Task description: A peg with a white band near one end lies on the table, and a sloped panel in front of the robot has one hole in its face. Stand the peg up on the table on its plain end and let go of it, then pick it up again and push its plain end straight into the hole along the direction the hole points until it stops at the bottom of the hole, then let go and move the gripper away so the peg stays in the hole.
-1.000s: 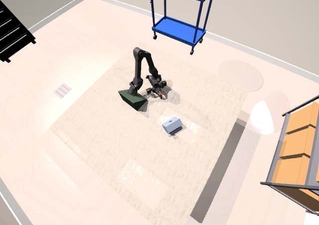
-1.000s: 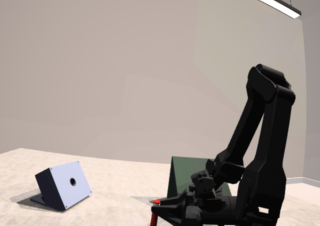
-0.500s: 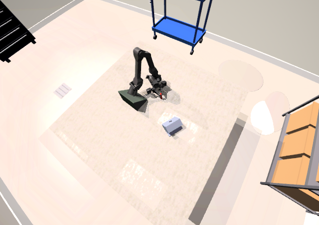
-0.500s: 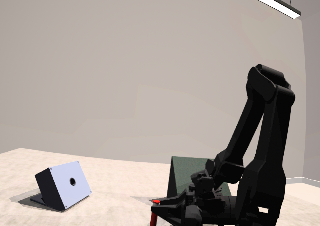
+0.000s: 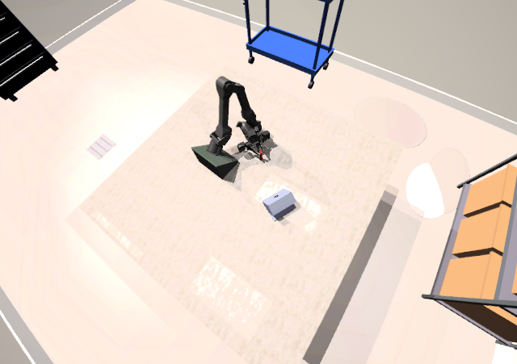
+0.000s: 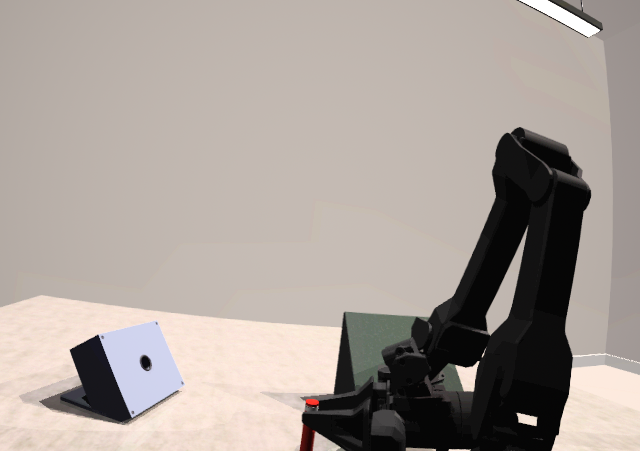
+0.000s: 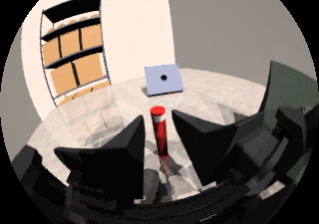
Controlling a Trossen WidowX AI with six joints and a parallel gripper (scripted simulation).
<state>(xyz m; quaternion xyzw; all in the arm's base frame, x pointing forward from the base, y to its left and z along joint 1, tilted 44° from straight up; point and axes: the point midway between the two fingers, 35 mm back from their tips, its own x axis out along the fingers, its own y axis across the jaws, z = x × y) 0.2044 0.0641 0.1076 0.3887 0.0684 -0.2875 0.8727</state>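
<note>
Right now my gripper tip is 1 cm past the peg and 1 cm above it. From my gripper tip the other things lie so: sloped panel: 19 cm ahead, 19 cm to the right, 3 cm below.
</note>
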